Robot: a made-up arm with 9 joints.
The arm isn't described. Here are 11 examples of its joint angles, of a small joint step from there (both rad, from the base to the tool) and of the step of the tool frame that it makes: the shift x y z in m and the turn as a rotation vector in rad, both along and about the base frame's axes.
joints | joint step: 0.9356 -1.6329 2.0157 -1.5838 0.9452 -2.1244 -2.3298 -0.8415 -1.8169 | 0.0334 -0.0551 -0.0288 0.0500 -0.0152 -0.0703 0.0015 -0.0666 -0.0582
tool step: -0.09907 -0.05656 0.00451 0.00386 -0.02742 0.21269
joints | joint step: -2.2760 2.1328 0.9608 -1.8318 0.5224 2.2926 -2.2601 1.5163 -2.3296 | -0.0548 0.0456 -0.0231 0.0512 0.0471 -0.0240 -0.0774 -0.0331 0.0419
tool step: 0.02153 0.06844 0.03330 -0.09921 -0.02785 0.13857
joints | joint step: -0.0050 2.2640 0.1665 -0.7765 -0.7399 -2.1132 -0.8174 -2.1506 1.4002 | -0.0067 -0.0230 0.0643 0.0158 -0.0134 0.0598 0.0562 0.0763 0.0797
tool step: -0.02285 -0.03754 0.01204 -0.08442 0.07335 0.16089
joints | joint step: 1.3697 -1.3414 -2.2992 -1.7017 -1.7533 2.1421 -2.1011 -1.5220 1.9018 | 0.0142 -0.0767 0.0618 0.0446 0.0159 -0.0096 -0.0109 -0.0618 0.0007
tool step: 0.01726 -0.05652 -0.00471 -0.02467 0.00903 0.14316
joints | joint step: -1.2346 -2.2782 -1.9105 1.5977 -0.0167 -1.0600 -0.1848 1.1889 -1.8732 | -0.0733 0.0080 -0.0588 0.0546 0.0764 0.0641 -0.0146 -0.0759 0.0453
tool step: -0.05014 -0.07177 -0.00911 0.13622 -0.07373 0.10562
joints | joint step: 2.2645 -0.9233 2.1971 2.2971 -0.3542 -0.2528 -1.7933 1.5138 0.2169 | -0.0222 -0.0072 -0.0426 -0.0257 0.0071 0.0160 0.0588 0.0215 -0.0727
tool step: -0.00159 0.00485 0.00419 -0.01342 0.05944 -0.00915
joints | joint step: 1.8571 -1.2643 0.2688 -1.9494 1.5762 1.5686 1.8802 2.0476 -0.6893 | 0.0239 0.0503 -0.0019 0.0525 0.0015 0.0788 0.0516 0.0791 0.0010
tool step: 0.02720 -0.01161 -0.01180 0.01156 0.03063 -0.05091
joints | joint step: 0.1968 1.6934 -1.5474 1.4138 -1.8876 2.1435 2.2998 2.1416 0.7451 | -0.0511 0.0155 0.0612 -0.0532 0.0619 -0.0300 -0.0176 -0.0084 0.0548
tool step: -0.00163 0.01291 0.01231 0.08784 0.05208 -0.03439
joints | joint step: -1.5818 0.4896 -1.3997 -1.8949 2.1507 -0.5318 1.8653 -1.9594 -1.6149 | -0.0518 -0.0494 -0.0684 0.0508 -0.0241 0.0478 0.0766 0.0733 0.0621
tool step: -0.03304 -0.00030 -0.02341 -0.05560 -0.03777 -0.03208
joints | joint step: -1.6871 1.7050 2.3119 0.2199 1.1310 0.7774 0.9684 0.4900 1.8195 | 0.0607 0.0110 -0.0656 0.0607 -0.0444 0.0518 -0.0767 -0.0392 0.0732
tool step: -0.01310 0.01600 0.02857 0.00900 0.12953 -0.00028
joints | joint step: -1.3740 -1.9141 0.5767 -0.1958 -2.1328 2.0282 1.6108 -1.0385 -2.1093 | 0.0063 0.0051 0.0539 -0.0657 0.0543 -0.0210 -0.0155 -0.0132 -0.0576
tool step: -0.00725 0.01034 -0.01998 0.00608 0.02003 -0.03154
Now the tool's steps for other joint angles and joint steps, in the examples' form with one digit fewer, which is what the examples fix.
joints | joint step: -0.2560 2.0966 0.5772 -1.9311 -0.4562 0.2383 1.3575 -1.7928 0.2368 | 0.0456 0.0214 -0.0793 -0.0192 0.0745 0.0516 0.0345 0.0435 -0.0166
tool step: 0.0125 0.0186 -0.0183 0.0385 -0.0305 0.0925
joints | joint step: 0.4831 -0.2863 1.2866 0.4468 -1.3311 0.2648 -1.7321 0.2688 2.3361 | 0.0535 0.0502 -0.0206 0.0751 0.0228 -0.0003 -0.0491 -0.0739 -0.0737
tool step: -0.0051 0.0015 0.0056 0.0319 -0.0968 -0.0469
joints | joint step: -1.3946 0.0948 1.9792 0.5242 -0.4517 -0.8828 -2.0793 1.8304 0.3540 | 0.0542 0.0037 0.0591 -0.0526 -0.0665 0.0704 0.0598 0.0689 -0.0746
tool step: 0.0224 -0.0232 0.0699 0.0987 0.1715 0.1515
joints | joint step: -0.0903 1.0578 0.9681 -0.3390 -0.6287 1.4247 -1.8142 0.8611 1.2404 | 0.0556 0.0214 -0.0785 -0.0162 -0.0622 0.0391 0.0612 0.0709 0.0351
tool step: 0.0106 -0.0137 -0.0143 0.0762 0.1178 0.0967
